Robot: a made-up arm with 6 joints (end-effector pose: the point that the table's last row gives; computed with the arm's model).
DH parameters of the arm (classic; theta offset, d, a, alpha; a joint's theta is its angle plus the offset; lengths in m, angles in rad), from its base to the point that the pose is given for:
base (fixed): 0.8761 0 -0.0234 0
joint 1: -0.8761 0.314 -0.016 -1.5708
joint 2: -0.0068 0 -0.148 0
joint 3: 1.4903 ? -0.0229 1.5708
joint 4: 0 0.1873 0.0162 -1.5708
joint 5: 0 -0.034 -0.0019 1.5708
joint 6: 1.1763 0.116 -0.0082 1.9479
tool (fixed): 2.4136 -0.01 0 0
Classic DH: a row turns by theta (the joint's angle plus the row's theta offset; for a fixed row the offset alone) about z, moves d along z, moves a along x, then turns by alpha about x.
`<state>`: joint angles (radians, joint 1 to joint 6).
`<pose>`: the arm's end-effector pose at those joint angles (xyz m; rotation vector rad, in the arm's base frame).
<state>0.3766 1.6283 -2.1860 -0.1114 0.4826 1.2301</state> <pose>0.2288 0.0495 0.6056 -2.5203 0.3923 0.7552</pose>
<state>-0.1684 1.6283 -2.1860 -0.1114 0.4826 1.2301</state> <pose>0.2285 -0.0866 0.6056 -2.2457 1.0216 0.5335</pose>
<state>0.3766 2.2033 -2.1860 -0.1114 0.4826 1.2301</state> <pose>0.3363 0.0920 0.4132 -2.4743 0.6789 1.4589</pose>
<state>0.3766 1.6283 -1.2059 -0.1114 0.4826 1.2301</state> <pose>0.2328 0.0511 0.3259 2.2842 -0.8684 -1.9372</pose>
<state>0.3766 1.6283 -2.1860 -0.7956 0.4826 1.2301</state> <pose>0.2122 0.0123 0.6444 -2.7902 1.1038 0.2572</pose>
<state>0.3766 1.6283 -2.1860 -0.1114 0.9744 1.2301</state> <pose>0.2269 0.0435 0.5477 -2.4416 0.6782 1.3439</pose>
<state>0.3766 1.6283 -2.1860 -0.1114 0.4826 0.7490</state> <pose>0.2273 0.0511 0.6111 -2.9324 0.6665 0.4806</pose>
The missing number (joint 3, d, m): 0.027
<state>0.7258 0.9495 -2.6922 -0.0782 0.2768 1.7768</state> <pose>-0.1161 -0.1367 0.7317 -1.6103 -1.0724 -0.1565</pose>
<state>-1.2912 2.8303 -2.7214 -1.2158 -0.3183 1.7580</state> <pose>0.1298 -0.4220 0.4246 -1.8353 2.3195 0.4138</pose>
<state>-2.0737 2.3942 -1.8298 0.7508 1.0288 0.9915</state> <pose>-0.0834 -0.2930 0.2160 -0.1199 0.8635 0.5873</pose>
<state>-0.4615 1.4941 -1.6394 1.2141 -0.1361 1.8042</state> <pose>0.2379 -0.1261 0.5123 -0.7956 -0.1598 0.2593</pose>
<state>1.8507 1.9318 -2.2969 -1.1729 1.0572 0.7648</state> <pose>0.0090 0.2535 0.5805 2.3936 -0.0276 0.2300</pose>
